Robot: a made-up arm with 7 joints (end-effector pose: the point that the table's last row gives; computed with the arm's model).
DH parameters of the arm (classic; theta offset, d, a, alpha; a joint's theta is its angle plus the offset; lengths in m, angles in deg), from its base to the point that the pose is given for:
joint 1: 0 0.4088 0 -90
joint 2: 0 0 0 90
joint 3: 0 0.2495 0.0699 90
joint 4: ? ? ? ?
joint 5: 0 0.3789 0 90
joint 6: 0 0 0.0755 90
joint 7: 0 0 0 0
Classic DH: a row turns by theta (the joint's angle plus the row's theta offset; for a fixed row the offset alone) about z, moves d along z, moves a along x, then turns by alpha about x.
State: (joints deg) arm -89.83 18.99 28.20 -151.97 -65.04 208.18 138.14
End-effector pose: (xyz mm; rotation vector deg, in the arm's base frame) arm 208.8 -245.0 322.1 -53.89 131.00 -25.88
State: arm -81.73 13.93 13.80 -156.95 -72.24 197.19 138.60
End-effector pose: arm 175.6 -239.3 304.5 -62.58 146.46 -21.28
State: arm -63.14 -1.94 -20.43 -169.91 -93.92 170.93 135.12
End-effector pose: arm 99.6 -207.4 294.6 76.21 -148.86 12.68
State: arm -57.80 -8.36 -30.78 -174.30 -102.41 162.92 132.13
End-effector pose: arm 84.8 -189.4 294.4 79.73 -139.62 11.64
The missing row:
joint 4: 0 0 -0.0814 -90
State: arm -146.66 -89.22 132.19 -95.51 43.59 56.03 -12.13
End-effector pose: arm 418.1 -157.6 45.4 -117.63 50.47 125.61
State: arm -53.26 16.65 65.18 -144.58 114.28 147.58 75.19
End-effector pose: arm 346.8 37.7 292.9 -4.23 132.47 64.43
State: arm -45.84 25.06 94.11 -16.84 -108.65 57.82 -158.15
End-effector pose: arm 305.1 -155.6 1030.6 80.59 120.51 -38.77
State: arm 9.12 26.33 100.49 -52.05 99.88 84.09 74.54
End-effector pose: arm 134.2 395.6 974.9 -52.72 -60.90 130.17
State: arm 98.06 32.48 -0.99 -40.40 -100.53 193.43 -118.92
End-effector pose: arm -140.0 504.7 752.4 -77.90 17.51 56.73
